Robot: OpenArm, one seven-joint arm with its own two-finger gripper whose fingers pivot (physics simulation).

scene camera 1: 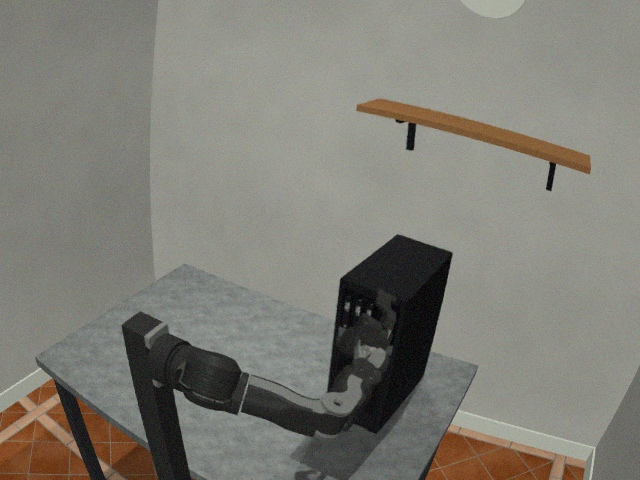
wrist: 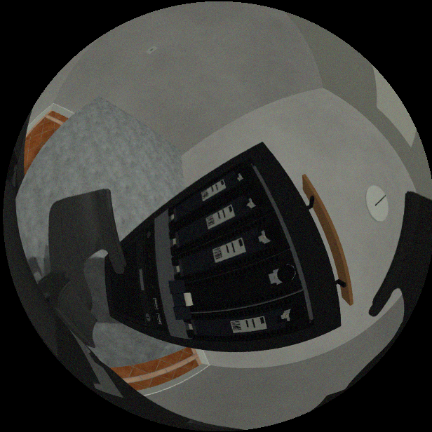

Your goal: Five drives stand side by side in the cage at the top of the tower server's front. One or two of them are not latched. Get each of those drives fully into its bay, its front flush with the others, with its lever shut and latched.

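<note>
The black tower server [scene camera 1: 429, 315] [wrist: 312, 260] stands on the table, with five drives side by side in its top cage. In the wrist view, four drives [wrist: 220, 216] [wrist: 213, 190] [wrist: 230, 249] [wrist: 249, 324] have labelled levers lying shut along their fronts. The fourth drive from the top of that view [wrist: 235, 294] shows a dark, uncovered front. Its lever [wrist: 180, 300] stands out towards the camera, hinged at the cage's lower end. Whether its body is flush is unclear. My gripper [scene camera 1: 371, 321] [wrist: 232, 254] is open and empty in front of the cage, its fingers wide apart.
The grey table [scene camera 1: 258, 320] [wrist: 95, 145] carries the tower near its right end. The arm's post [scene camera 1: 149, 392] stands at the table's front edge. A wooden shelf [scene camera 1: 475, 129] [wrist: 327, 235] is on the wall behind, above the tower. A round clock [wrist: 377, 203] hangs beyond it.
</note>
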